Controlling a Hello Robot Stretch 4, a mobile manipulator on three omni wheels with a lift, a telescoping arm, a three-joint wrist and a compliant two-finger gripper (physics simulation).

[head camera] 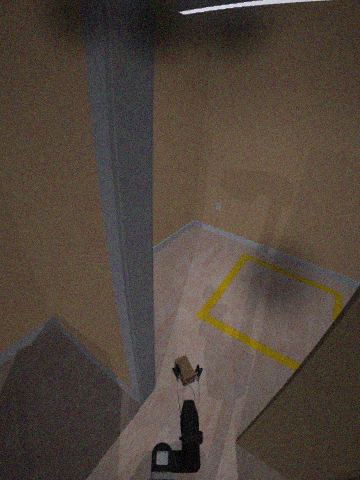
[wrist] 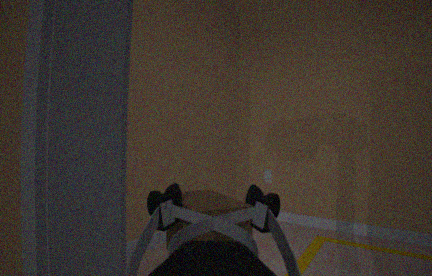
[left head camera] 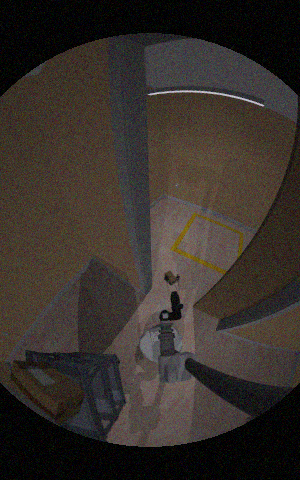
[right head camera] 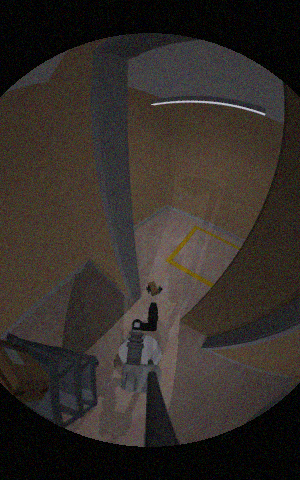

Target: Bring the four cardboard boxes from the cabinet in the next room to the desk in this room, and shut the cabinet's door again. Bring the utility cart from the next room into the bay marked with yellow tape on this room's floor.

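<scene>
My gripper [head camera: 187, 371] [left head camera: 172, 278] [right head camera: 154, 288] [wrist: 214, 199] is shut on a small brown cardboard box [head camera: 184, 367] [left head camera: 170, 276] [right head camera: 153, 287] [wrist: 207, 199], held up off the floor between the two fingertips. The yellow tape bay [head camera: 222, 286] [left head camera: 184, 232] [right head camera: 182, 244] [wrist: 311, 254] lies on the floor beyond the gripper and to the right; a wall edge hides its right corner in the head view. A dark open-framed stand, which looks like the utility cart [left head camera: 121, 382] [right head camera: 90, 359], is at the lower left, close to my base. The cabinet and desk do not show recognisably.
A tall grey door jamb [head camera: 135, 200] [left head camera: 131, 150] [right head camera: 110, 125] [wrist: 90, 125] stands just left of the gripper. A brown wall end [head camera: 320, 400] [left head camera: 260, 285] [right head camera: 240, 300] stands on the right. A larger brown box [left head camera: 47, 390] [right head camera: 22, 375] with a pale label is at the framed stand.
</scene>
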